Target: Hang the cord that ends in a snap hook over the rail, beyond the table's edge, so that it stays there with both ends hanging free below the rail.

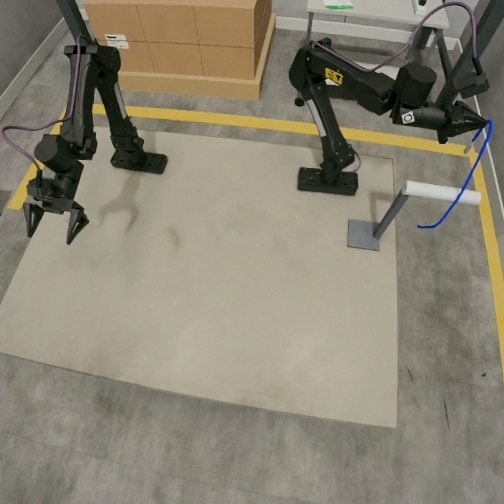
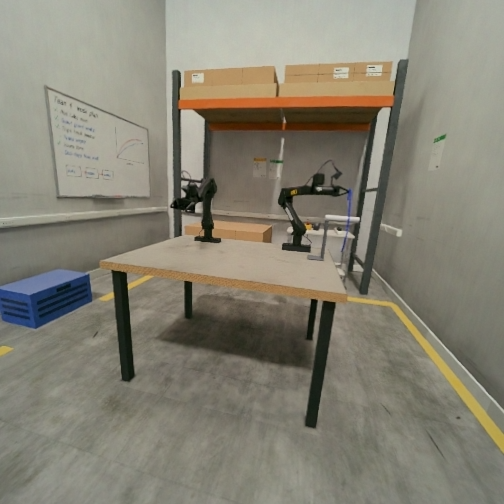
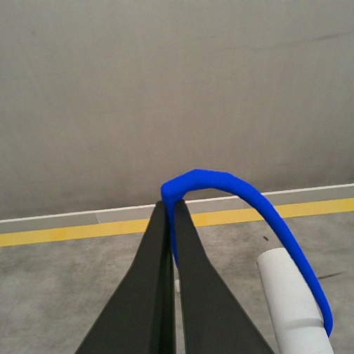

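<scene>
The blue cord (image 1: 473, 173) (image 2: 349, 207) (image 3: 270, 215) is pinched in my left gripper (image 1: 487, 121) (image 2: 348, 191) (image 3: 172, 209), which is shut on it above and behind the white rail (image 1: 430, 190) (image 2: 339, 219) (image 3: 289, 295), near its outer end. The long part arcs from the fingertips across the rail and hangs down, its free end below the rail; whether it touches the rail is unclear. A short part with the pale snap hook (image 1: 468, 147) (image 3: 177, 286) hangs close under the fingers, on the far side of the rail. My right gripper (image 1: 50, 239) is open and empty at the far left.
The rail stands on a grey post (image 1: 391, 214) with a flat base plate (image 1: 363, 235) at the right edge of the table (image 1: 225, 300) (image 2: 225, 265), and reaches out beyond it. A rack with an orange beam (image 2: 285, 102), a light side table (image 1: 380, 12) and cardboard boxes (image 1: 175, 40) stand behind.
</scene>
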